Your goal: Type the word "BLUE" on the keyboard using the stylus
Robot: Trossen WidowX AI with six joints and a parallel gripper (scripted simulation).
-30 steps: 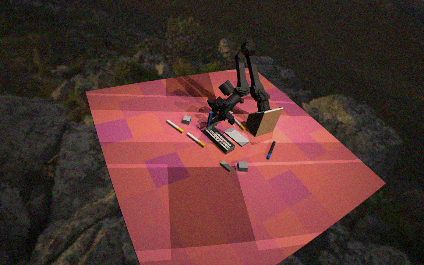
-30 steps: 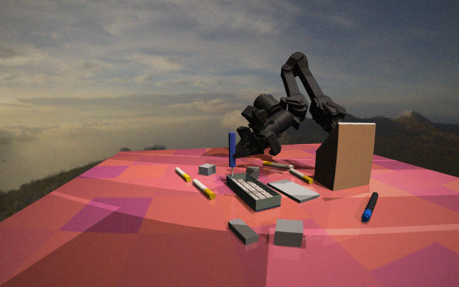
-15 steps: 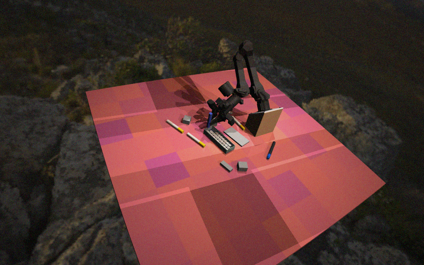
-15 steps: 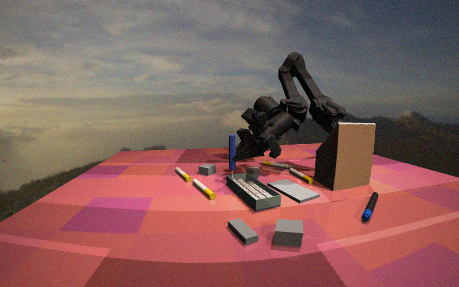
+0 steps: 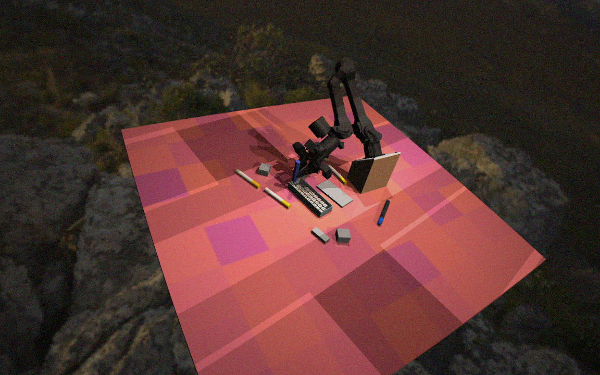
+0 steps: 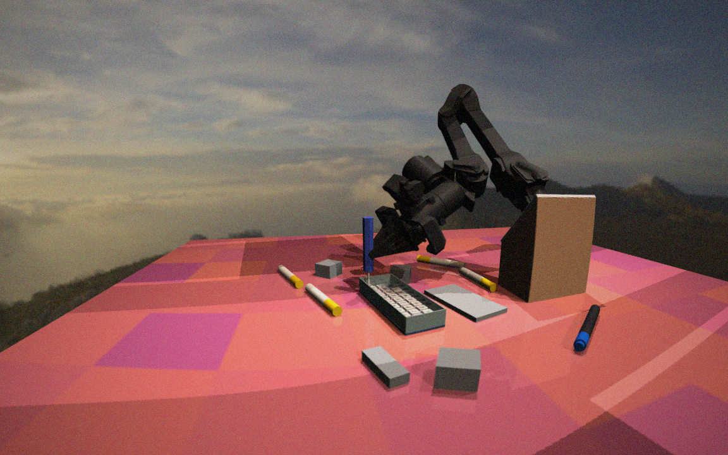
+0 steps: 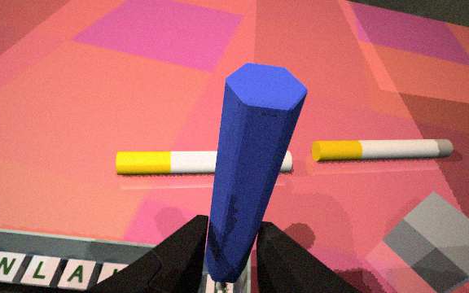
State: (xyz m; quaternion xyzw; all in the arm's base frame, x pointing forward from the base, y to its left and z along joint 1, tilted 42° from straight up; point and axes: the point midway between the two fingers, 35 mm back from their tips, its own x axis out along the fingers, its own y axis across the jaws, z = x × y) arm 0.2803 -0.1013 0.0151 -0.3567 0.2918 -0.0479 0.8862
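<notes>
Right now the flat grey plate is 14 cm behind my gripper tip, 9 cm to the left of it and 7 cm below it. Also, from my gripper tip: stylus (2 cm below); then blue-capped marker (23 cm behind, 27 cm to the left, 6 cm below).
</notes>
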